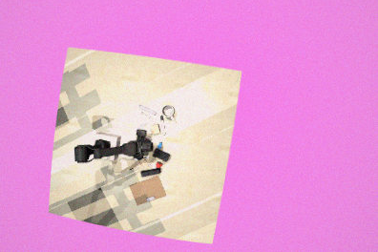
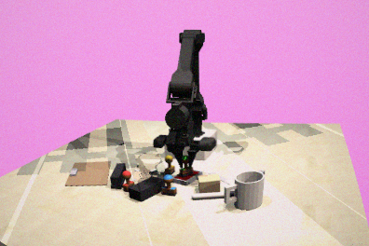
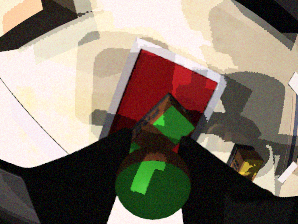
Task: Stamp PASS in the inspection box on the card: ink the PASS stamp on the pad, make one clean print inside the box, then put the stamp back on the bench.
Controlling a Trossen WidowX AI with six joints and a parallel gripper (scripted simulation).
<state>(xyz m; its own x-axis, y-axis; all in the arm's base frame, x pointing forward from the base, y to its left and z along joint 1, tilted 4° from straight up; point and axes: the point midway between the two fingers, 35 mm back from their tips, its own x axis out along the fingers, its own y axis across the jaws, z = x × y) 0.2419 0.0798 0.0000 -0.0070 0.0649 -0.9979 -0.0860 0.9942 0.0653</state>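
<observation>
My gripper tip is now right at the green-knobbed stamp. Also, from my gripper tip: red ink pad 40 mm below; then yellow-knobbed stamp 30 mm behind, 80 mm to the right, 20 mm below; then blue-knobbed stamp 120 mm ahead, 20 mm below.
</observation>
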